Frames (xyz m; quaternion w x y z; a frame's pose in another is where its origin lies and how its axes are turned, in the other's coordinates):
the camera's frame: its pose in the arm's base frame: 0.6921 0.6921 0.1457 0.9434 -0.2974 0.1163 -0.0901
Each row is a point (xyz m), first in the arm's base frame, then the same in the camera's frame.
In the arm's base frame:
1: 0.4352 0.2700 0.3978
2: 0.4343 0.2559 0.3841
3: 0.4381 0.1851 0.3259
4: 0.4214 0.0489 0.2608
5: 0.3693 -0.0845 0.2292
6: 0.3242 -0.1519 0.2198
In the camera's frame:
1: -0.1866 -0.5132 -0.0974
2: -0.1819 -0.5167 -0.1162
3: -0.1516 -0.5396 -0.1997
4: -0.1242 -0.6133 -0.3297
5: -0.1369 -0.7078 -0.4411
6: -0.1624 -0.7612 -0.4973

